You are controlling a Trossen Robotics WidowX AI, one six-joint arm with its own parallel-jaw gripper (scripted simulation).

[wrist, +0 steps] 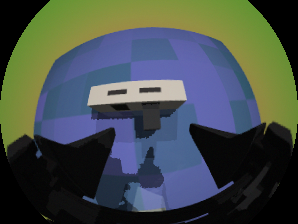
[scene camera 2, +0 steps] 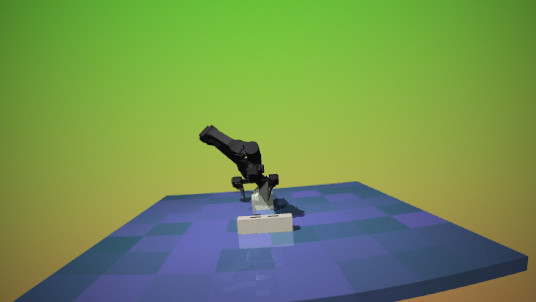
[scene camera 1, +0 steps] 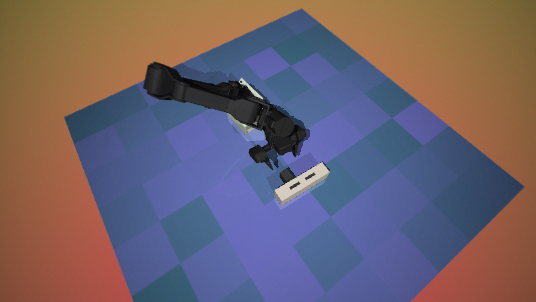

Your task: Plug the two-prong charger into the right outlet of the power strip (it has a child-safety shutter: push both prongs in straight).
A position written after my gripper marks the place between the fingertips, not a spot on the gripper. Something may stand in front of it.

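My gripper (scene camera 1: 283, 163) holds nothing, and it is open. I see my gripper in the wrist view (wrist: 153, 130) as well, and scene camera 2 (scene camera 2: 256, 201) shows the gripper too.
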